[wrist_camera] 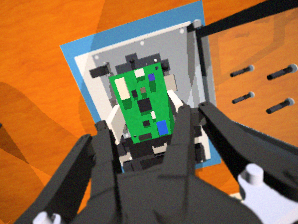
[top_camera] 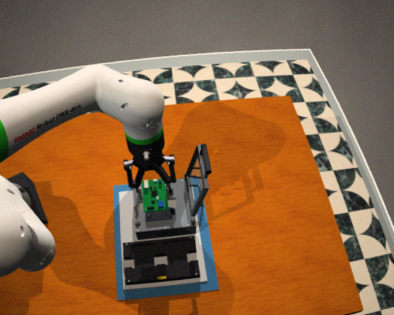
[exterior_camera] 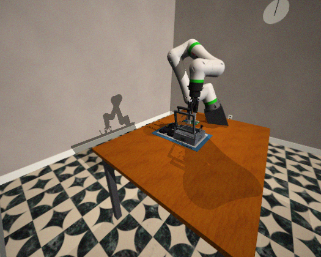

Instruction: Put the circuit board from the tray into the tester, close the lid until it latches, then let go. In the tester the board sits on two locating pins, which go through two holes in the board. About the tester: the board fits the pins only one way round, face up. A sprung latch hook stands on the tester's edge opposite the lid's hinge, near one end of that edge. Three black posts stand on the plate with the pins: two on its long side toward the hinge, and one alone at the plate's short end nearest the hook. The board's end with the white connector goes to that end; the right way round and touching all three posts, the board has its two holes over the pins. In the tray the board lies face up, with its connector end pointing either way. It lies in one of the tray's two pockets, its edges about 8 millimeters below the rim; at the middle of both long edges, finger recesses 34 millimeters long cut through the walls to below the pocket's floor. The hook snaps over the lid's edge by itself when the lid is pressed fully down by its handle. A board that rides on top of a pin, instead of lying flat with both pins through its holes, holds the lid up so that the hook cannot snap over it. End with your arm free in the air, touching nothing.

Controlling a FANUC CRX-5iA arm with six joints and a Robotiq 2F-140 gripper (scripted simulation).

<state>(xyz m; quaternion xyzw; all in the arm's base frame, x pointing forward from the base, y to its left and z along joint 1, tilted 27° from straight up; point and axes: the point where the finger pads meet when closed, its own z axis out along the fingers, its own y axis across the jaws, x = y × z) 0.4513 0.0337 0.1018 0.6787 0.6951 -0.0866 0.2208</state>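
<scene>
The latch hook lies 70 mm to the left of my hand, 60 mm below it and 60 mm behind it. From my hand the other things lie so: tester lid 130 mm ahead, 30 mm above; green circuit board 20 mm below.
</scene>
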